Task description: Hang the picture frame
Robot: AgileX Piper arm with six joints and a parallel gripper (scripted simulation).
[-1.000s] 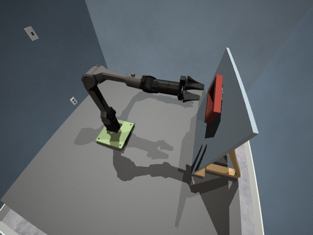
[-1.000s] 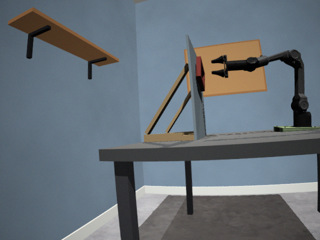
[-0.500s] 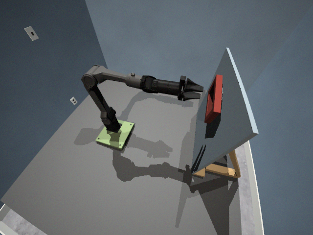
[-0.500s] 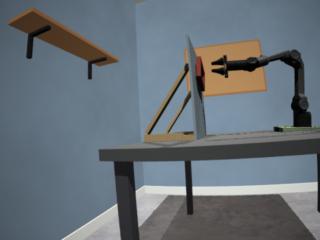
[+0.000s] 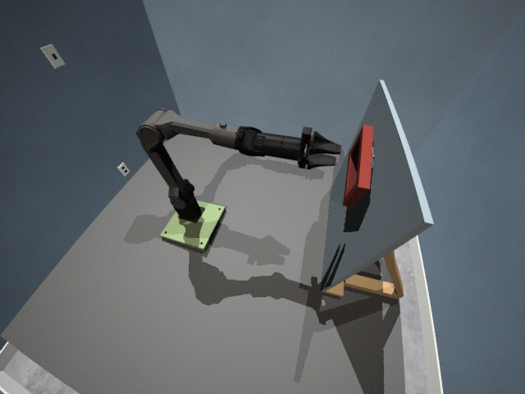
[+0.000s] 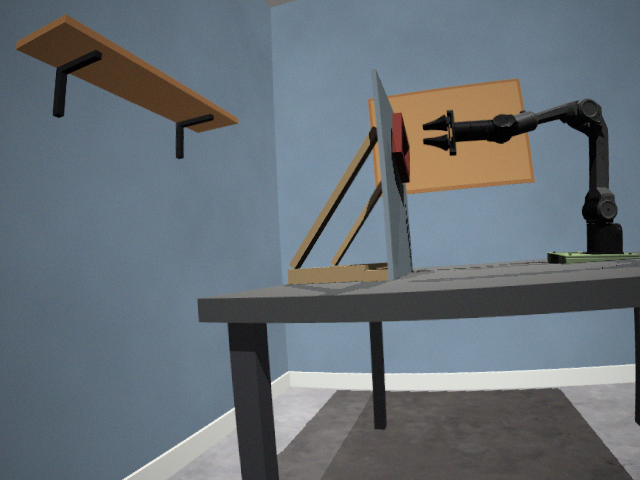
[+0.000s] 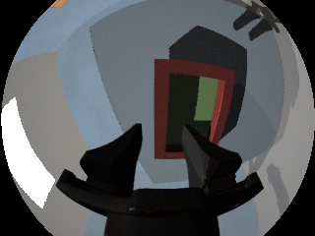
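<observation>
My gripper is now 8 cm short of the red picture frame, 4 cm above it and 2 cm to the right of it. The rest, counted from my hand: grey upright panel 15 cm below, 10 cm ahead, 2 cm to the left.
</observation>
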